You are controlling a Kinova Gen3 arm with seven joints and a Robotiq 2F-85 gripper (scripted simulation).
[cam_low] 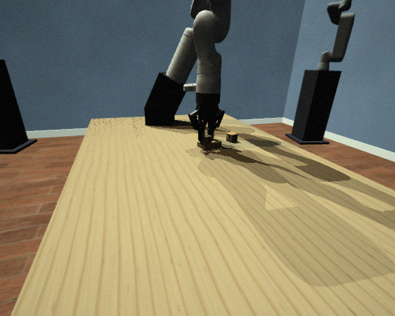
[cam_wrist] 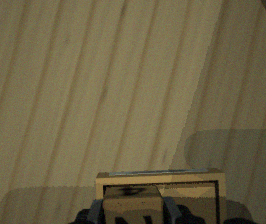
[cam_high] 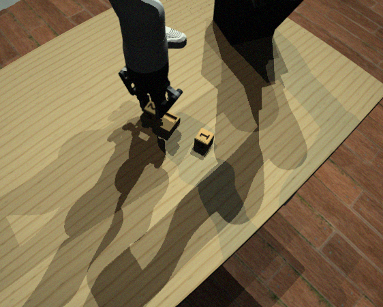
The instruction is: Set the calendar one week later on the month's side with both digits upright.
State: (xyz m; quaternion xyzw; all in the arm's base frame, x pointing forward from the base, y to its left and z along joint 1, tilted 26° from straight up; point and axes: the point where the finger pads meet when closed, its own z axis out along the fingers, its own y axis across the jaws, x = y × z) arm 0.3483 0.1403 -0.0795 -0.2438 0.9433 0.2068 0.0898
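My hand is 1 cm above the cube. Round my hand: wooden tray: 1 cm behind, 1 cm to the left, 3 cm below.
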